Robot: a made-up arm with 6 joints.
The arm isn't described. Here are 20 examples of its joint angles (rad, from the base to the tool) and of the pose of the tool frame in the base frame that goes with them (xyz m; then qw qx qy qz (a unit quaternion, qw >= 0)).
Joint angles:
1: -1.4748 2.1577 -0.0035 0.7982 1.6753 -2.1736
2: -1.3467 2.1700 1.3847 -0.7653 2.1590 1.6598
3: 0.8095 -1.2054 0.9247 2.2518 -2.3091 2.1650
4: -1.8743 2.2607 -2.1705 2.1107 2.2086 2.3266
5: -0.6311 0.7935 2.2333 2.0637 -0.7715 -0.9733
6: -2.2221 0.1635 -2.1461 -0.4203 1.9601 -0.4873
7: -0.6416 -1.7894 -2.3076 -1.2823 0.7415 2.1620
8: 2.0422 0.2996 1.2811 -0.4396 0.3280 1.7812
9: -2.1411 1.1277 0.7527 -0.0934 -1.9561 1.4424
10: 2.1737 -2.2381 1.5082 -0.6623 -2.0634 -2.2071
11: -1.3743 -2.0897 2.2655 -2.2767 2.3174 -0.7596
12: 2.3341 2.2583 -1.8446 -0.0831 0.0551 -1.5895
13: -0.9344 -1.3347 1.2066 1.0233 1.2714 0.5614
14: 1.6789 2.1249 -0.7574 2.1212 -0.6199 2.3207
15: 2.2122 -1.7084 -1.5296 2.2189 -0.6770 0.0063
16: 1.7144 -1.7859 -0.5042 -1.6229 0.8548 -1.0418
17: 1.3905 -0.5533 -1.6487 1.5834 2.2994 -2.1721
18: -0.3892 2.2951 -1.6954 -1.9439 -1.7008 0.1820
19: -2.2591 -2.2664 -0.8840 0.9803 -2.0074 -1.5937
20: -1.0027 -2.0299 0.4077 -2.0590 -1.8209 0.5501
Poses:
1: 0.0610 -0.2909 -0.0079 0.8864 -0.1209 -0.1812 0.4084
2: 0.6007 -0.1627 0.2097 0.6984 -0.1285 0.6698 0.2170
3: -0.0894 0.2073 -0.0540 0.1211 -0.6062 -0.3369 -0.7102
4: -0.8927 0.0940 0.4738 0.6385 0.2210 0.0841 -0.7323
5: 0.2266 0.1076 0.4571 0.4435 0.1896 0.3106 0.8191
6: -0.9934 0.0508 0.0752 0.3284 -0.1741 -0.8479 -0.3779
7: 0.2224 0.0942 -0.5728 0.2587 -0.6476 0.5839 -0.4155
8: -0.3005 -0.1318 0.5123 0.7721 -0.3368 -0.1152 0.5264
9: 0.1933 0.1435 0.1046 0.1926 0.0183 -0.0018 0.9811
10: -0.5727 -0.0924 -0.1305 0.0523 0.5482 0.7823 -0.2911
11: 0.3480 -0.0859 0.2623 0.8349 0.0971 -0.0912 0.5341
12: -0.0094 0.0234 0.8582 0.5906 -0.0758 -0.5067 -0.6235
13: 0.6110 -0.4911 0.0587 0.5991 0.6132 0.0274 0.5142
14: 0.1536 -0.1848 0.4216 0.5328 0.6320 -0.3166 -0.4652
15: 0.1279 -0.4587 0.8188 0.4804 0.4080 0.2132 -0.7465
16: 0.1718 0.2771 0.0605 0.6055 -0.6408 -0.2288 0.4127
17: 0.5585 0.3145 -0.2067 0.1766 -0.4403 0.4206 0.7733
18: -0.5104 -0.5396 -0.4214 0.8712 0.2513 -0.4178 0.0572
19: -0.4099 -0.7218 0.8669 0.7523 0.0882 0.1644 -0.6318
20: -0.2838 0.2770 0.3812 0.4808 -0.7518 0.2008 0.4042
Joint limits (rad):
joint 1: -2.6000..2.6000
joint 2: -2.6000..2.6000
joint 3: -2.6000..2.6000
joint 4: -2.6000..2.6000
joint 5: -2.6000..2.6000
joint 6: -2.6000..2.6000
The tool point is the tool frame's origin. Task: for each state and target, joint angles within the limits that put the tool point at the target. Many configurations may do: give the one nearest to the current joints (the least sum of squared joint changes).
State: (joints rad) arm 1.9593 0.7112 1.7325 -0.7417 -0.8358 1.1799
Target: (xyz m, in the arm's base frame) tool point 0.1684 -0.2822 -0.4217
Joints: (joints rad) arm 1.5285 1.2524 1.7684 -0.2475 -1.2173 0.5870
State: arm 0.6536 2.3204 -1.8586 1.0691 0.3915 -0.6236
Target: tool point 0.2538 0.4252 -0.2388
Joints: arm 0.2245 1.9664 -1.8136 1.4033 0.1622 -0.9695
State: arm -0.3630 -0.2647 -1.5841 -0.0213 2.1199 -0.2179
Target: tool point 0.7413 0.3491 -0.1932
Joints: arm 0.1947 0.2125 -1.3208 -0.3635 1.9519 -0.5664
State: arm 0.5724 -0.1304 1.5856 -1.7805 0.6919 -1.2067
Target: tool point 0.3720 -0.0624 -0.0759
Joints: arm 0.3373 -0.1791 1.5904 -1.9295 0.9992 -1.5588
